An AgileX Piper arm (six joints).
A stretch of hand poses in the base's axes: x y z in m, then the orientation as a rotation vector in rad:
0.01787, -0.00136, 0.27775, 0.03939, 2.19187, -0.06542
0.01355, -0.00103, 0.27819, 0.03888, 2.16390, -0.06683
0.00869, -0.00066, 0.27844, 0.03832, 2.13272, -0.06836
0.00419, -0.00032, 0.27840, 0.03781, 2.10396, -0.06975
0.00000, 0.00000, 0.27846, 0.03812, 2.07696, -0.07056
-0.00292, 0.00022, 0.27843, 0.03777, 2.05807, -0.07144
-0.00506, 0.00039, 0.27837, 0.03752, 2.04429, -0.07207
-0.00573, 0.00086, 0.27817, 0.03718, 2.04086, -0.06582
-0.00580, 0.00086, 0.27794, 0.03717, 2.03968, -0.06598
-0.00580, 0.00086, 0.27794, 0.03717, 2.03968, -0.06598
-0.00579, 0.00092, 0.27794, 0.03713, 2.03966, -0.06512
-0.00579, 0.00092, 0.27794, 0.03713, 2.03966, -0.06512
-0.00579, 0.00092, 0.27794, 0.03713, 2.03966, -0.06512
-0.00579, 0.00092, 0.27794, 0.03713, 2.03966, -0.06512
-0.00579, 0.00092, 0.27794, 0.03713, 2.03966, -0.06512
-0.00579, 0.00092, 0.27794, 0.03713, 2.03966, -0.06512
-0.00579, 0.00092, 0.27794, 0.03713, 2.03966, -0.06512
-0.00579, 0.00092, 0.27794, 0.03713, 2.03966, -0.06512
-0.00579, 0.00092, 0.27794, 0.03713, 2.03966, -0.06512
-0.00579, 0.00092, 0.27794, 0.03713, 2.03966, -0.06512
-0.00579, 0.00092, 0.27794, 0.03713, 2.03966, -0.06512
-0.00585, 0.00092, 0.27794, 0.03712, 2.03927, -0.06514
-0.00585, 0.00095, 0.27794, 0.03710, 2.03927, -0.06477
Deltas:
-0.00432, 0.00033, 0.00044, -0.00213, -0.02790, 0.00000
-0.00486, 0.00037, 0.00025, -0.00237, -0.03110, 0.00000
-0.00450, 0.00034, -0.00004, -0.00218, -0.02868, -0.00001
-0.00419, 0.00032, 0.00006, -0.00139, -0.02695, -0.00038
-0.00292, 0.00022, -0.00003, -0.00144, -0.01884, 0.00000
-0.00214, 0.00017, -0.00006, -0.00104, -0.01374, 0.00000
-0.00067, 0.00047, -0.00020, 0.00418, -0.00362, 0.00299
-0.00007, 0.00000, -0.00023, -0.00016, -0.00117, -0.00006
0.00000, 0.00000, 0.00000, 0.00000, 0.00000, 0.00000
0.00001, 0.00006, 0.00000, 0.00059, -0.00005, 0.00040
0.00000, 0.00000, 0.00000, 0.00000, 0.00000, 0.00000
0.00000, 0.00000, 0.00000, 0.00000, 0.00000, 0.00000
0.00000, 0.00000, 0.00000, 0.00000, 0.00000, 0.00000
0.00000, 0.00000, 0.00000, 0.00000, 0.00000, 0.00000
0.00000, 0.00000, 0.00000, 0.00000, 0.00000, 0.00000
0.00000, 0.00000, 0.00000, 0.00000, 0.00000, 0.00000
0.00000, 0.00000, 0.00000, 0.00000, 0.00000, 0.00000
0.00000, 0.00000, 0.00000, 0.00000, 0.00000, 0.00000
0.00000, 0.00000, 0.00000, 0.00000, 0.00000, 0.00000
0.00000, 0.00000, 0.00000, 0.00000, 0.00000, 0.00000
-0.00006, 0.00000, 0.00000, -0.00003, -0.00039, 0.00000
0.00000, 0.00003, 0.00000, 0.00025, -0.00001, 0.00018

